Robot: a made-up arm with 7 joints. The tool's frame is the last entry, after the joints.
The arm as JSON. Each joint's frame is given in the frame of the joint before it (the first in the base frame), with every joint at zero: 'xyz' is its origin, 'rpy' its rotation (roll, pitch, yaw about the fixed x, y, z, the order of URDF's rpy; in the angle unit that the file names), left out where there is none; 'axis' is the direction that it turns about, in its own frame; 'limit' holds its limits. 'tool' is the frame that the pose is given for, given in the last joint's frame.
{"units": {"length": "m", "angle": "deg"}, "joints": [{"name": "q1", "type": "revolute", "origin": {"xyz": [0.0, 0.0, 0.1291]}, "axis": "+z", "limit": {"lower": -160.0, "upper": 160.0}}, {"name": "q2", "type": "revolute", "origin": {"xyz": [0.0, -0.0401, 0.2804], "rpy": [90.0, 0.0, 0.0]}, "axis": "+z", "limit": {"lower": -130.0, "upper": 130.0}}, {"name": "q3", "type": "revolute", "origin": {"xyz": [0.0, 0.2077, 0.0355], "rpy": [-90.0, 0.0, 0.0]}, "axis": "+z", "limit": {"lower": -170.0, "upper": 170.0}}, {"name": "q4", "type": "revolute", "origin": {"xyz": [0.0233, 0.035, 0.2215], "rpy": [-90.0, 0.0, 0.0]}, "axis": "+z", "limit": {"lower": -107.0, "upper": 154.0}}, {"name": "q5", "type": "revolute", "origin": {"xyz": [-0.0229, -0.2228, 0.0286], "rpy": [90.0, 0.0, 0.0]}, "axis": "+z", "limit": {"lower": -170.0, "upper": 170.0}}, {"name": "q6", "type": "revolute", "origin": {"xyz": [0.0, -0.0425, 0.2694], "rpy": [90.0, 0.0, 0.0]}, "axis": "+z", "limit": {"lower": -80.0, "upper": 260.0}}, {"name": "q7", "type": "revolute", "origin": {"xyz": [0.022, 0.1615, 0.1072], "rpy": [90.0, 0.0, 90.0]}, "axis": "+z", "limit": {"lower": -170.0, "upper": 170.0}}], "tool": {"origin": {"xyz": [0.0, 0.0, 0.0]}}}
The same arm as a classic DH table. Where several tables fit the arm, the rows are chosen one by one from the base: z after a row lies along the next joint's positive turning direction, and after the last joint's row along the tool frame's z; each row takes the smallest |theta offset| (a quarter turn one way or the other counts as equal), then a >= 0, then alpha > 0; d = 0 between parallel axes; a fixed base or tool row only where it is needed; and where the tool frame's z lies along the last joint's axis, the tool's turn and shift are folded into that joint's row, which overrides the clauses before.
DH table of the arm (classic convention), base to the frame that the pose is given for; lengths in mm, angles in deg. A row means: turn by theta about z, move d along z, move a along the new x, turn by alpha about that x. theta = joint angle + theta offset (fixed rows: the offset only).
q1: theta_offset 0  d 409.5  a 0  alpha 90
q2: theta_offset 0  d 75.6  a 0  alpha -90
q3: theta_offset 0  d 429.2  a 23.3  alpha -90
q4: theta_offset 0  d 63.6  a -22.9  alpha 90
q5: theta_offset 0  d 492.2  a 0  alpha 90
q6: theta_offset 90  d 149.7  a 161.5  alpha 90
q7: theta_offset 0  d 22  a 0  alpha 0
Joint limits (deg, base to tool): -160..160 -130..130 -170..170 -107..154 -170..170 -80..260 -170..170

